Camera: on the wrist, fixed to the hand. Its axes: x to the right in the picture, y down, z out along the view.
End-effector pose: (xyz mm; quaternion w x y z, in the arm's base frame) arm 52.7 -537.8 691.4 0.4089 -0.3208 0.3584 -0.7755
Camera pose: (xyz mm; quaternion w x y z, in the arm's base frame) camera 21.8 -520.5 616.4 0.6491 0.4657 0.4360 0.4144
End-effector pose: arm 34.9 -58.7 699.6 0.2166 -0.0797 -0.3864 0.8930
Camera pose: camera 57.3 -45.6 620.8 0.8253 0.5489 -0.0561 -0.1205
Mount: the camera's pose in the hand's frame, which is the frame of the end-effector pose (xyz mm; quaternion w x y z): -16.1 41.8 -69.8 0.0491 0.0880 -0.1738 -0.9796
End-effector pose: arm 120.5 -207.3 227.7 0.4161 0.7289 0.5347 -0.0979
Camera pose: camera 128.8 -172.3 302.4 0.0467 0.4684 -0.6594 0.5862
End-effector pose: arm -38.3 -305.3 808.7 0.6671 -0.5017 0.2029 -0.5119
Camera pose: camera -79.3 -324.4 739.2 0.3893 0.2537 0.6425 0.6093
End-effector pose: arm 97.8 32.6 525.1 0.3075 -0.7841 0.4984 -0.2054
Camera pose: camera 19.8 14.7 546.8 0.0305 0.5354 0.8152 0.2189
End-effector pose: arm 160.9 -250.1 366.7 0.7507 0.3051 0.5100 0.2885
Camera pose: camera 85.0 -223.6 387.1 0.3813 -0.3684 0.2188 -0.8191
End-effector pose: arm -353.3 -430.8 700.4 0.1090 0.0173 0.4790 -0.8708
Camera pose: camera -334.1 -391.1 630.1 0.7660 0.6102 0.0551 0.1947
